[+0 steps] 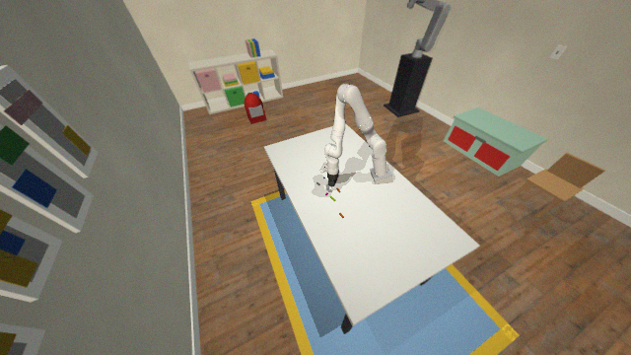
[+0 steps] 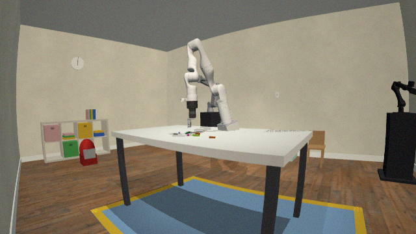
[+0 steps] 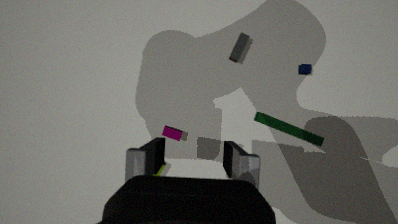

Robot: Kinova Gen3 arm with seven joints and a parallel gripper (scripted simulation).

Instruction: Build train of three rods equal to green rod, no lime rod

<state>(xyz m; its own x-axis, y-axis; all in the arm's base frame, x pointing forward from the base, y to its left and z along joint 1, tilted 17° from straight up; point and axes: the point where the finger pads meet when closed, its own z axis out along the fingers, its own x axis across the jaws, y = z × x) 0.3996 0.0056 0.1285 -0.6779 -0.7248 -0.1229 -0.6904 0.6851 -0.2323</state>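
My hand is 150 mm to the left of the blue rod, 70 mm above it and 20 mm past it. From my hand the other things lie so: green rod: 90 mm to the right, 70 mm below, 60 mm behind; lime rod: 70 mm below, 60 mm to the left; magenta rod: 70 mm below, 20 mm ahead, 10 mm to the left.
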